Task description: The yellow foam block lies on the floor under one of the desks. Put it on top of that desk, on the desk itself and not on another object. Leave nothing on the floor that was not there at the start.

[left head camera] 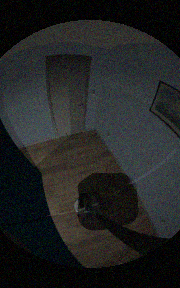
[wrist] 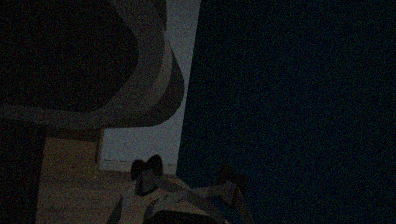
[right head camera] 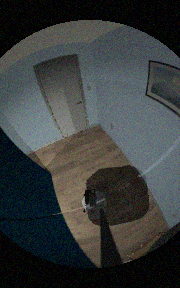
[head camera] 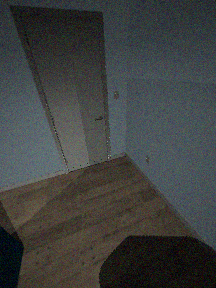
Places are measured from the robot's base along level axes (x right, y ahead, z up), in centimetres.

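Where they show: gripper, fingertip midpoint: (left head camera: pixel 81 216) (wrist: pixel 189 173) (right head camera: pixel 87 212).
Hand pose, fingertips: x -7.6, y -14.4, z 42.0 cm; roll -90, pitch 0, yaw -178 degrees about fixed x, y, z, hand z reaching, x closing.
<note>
After its pixels a point has its place.
My gripper (wrist: pixel 189 173) {x -7.6, y -14.5, z 42.0 cm} is open in the wrist view, its two dark fingertips wide apart, with no object between them. Floor, a strip of pale wall and a dark blue surface show behind the fingers. The arm and gripper also show small and dark in the left and right head views, near the dark robot base. The yellow foam block does not show in any view. No desk can be made out.
A tall dark blue panel (left head camera: pixel 20 215) {x -67.1, y -23.6, z 79.9 cm} (right head camera: pixel 25 200) {x -73.2, y -9.9, z 82.3 cm} (wrist: pixel 290 100) stands close beside the gripper. A closed door (head camera: pixel 75 100) {x -54.2, y 178.2, z 119.9 cm} (left head camera: pixel 67 95) {x -52.9, y 178.7, z 112.8 cm} (right head camera: pixel 60 95) {x -58.8, y 176.1, z 117.9 cm} is in the far wall. A framed picture (left head camera: pixel 154 97) {x 70.0, y 90.4, z 153.3 cm} (right head camera: pixel 148 80) {x 70.0, y 89.1, z 152.4 cm} hangs on the right wall.
</note>
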